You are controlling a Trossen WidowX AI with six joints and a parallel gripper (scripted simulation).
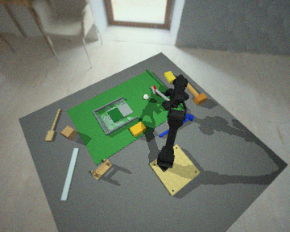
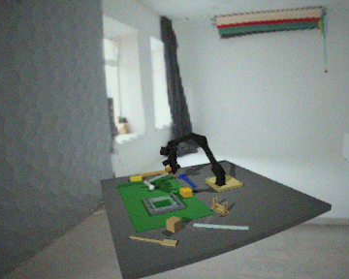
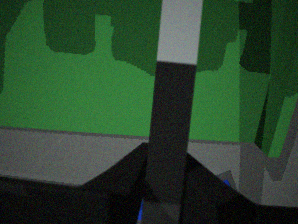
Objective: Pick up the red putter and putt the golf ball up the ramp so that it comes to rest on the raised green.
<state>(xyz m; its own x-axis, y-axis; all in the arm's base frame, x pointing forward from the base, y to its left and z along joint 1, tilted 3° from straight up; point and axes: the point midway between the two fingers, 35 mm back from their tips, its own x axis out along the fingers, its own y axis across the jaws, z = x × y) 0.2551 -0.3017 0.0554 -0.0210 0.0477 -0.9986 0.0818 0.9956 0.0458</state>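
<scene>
My gripper tip is now 120 mm short of the red putter and 10 mm to the left of it. Round my gripper tip: blue putter: 100 mm behind, 60 mm below, 40 mm to the left; then green mat: 250 mm to the left, 220 mm ahead, 70 mm below; then white golf ball: 220 mm ahead, 80 mm to the left, 50 mm below.
</scene>
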